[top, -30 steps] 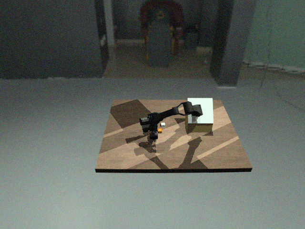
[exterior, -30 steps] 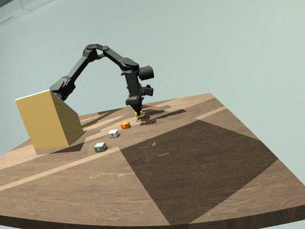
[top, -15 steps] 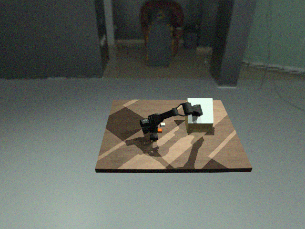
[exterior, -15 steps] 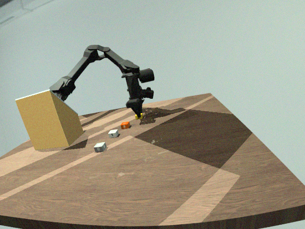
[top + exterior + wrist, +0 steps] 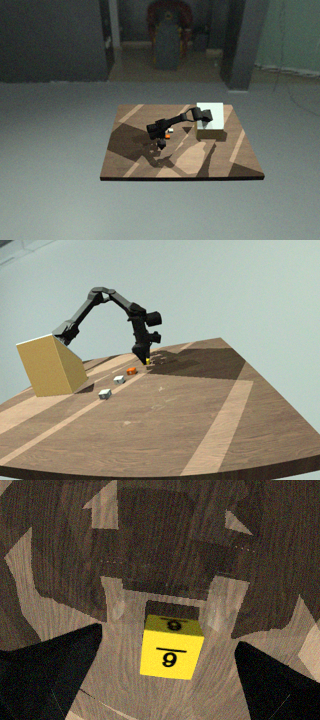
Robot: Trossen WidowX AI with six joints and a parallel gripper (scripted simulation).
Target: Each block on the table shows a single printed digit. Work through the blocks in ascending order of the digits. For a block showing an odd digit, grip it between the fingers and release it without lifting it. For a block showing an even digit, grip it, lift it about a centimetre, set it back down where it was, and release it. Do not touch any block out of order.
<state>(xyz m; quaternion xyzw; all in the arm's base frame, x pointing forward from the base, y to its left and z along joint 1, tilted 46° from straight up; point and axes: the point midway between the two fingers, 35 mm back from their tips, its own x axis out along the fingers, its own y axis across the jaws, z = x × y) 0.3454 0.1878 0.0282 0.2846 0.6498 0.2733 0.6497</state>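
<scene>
Right now my gripper tip is 10 mm past the yellow block. From my gripper tip the other things lie so: white block (80 mm behind, 180 mm to the right); grey block (100 mm behind, 290 mm to the right); orange block (50 mm behind, 100 mm to the right).
</scene>
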